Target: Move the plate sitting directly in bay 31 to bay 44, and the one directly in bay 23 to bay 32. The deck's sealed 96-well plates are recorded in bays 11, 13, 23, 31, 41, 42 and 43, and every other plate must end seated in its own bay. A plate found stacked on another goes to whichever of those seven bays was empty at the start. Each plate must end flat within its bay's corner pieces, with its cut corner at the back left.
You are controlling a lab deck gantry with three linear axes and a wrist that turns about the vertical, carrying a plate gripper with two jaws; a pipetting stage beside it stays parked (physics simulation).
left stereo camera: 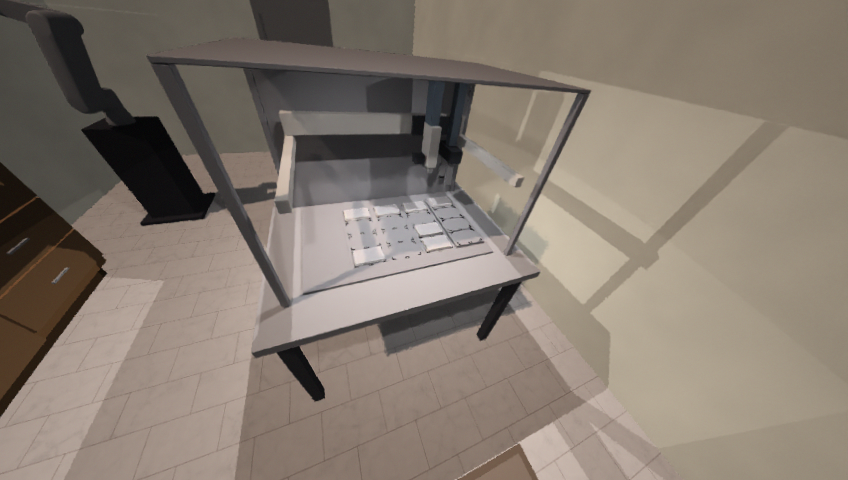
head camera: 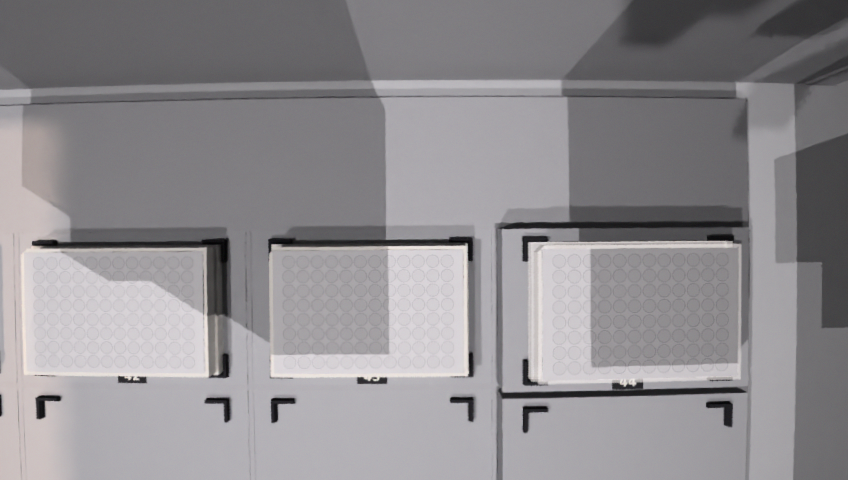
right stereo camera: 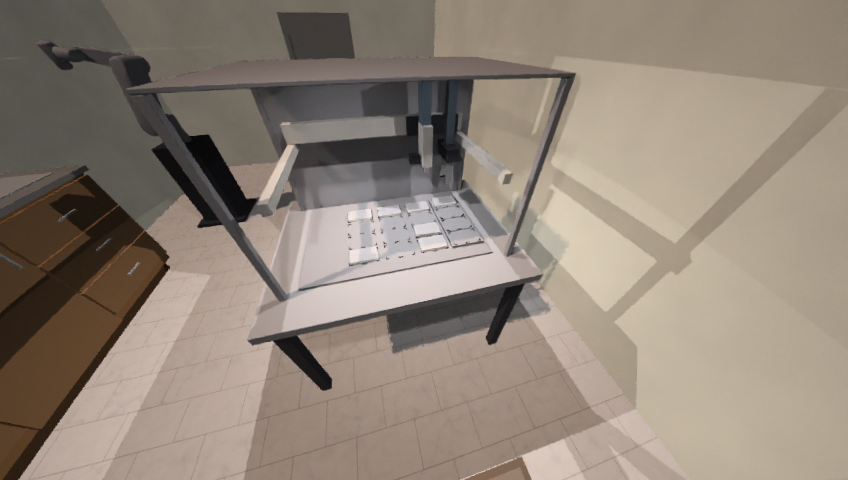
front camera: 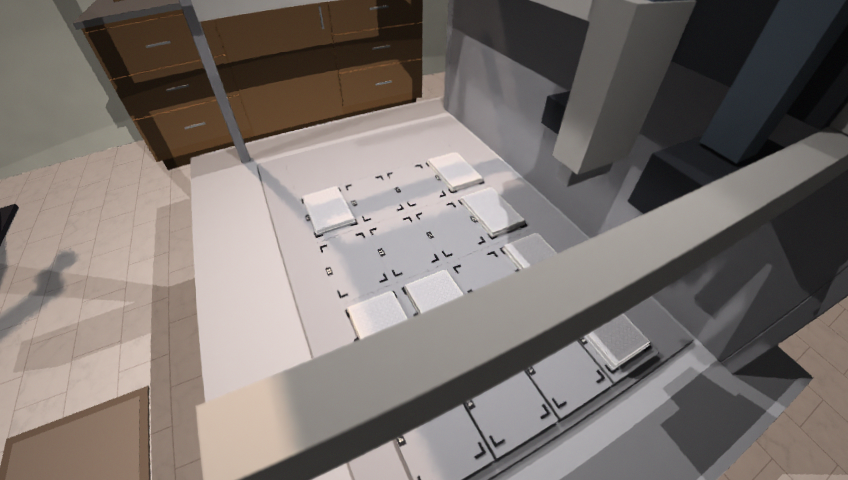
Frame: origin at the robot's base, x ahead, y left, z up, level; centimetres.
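Where they show: gripper, fingertip midpoint: [left stereo camera: 444, 180] [right stereo camera: 445, 180]; robot's base, origin of the base link: [left stereo camera: 355, 267] [right stereo camera: 350, 265] [front camera: 302, 200].
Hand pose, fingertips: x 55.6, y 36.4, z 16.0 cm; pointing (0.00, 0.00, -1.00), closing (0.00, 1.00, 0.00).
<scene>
Things, the pixels of their top centre, and the offset from my fingertips. "pt": a spot on its surface instead.
- sealed plate, middle of its top: [head camera: 642, 313] [front camera: 605, 322] [right stereo camera: 443, 200] [left stereo camera: 440, 200] dx +0.0, dy +0.0, dz -13.1 cm
- Bay 31, surface spot: [front camera: 398, 189] pt dx -49.3, dy -15.1, dz -15.9 cm
- bay 23, surface spot: [front camera: 434, 291] [left stereo camera: 423, 229] [right stereo camera: 421, 229] pt dx -19.1, dy -21.5, dz -14.5 cm
- bay 13, surface spot: [front camera: 377, 312] pt dx -19.5, dy -32.0, dz -14.5 cm
- Bay 32, surface spot: [front camera: 430, 235] pt dx -32.6, dy -15.3, dz -16.0 cm
- bay 41, surface spot: [front camera: 455, 171] pt dx -47.9, dy -0.5, dz -14.5 cm
- bay 42, surface spot: [head camera: 116, 312] [front camera: 493, 208] pt dx -32.6, dy +0.0, dz -14.5 cm
- bay 43, surface spot: [head camera: 368, 312] [front camera: 540, 259] pt dx -16.4, dy +0.0, dz -14.5 cm
- bay 11, surface spot: [front camera: 329, 209] [left stereo camera: 371, 253] pt dx -48.1, dy -31.9, dz -14.5 cm
My gripper [left stereo camera: 446, 182] [right stereo camera: 446, 180] is raised above the back right bays, apart from the plates, and nothing hangs from its jaws, which look apart. The front camera's beam hides the jaws; they do not show in the head view. A sealed plate [front camera: 621, 339] [head camera: 642, 312] [left stereo camera: 440, 202] [right stereo camera: 444, 201] lies flat in bay 44, its cut corner seemingly at back left. Bay 31 [front camera: 398, 189] holds no plate. The plate in bay 23 [front camera: 434, 291] [left stereo camera: 427, 228] [right stereo camera: 425, 228] lies directly behind the plate in bay 13 [front camera: 377, 312] [left stereo camera: 437, 242]. Bay 32 [front camera: 430, 235] holds no plate.
Plates lie in bay 41 [front camera: 455, 171], bay 42 [front camera: 492, 209] [head camera: 116, 312], bay 43 [front camera: 532, 252] [head camera: 368, 312] and bay 11 [front camera: 329, 209] [left stereo camera: 368, 256]. The pale pipetting stage [front camera: 624, 89] [left stereo camera: 431, 145] hangs left of my gripper. A rail beam [front camera: 505, 309] crosses the front view.
</scene>
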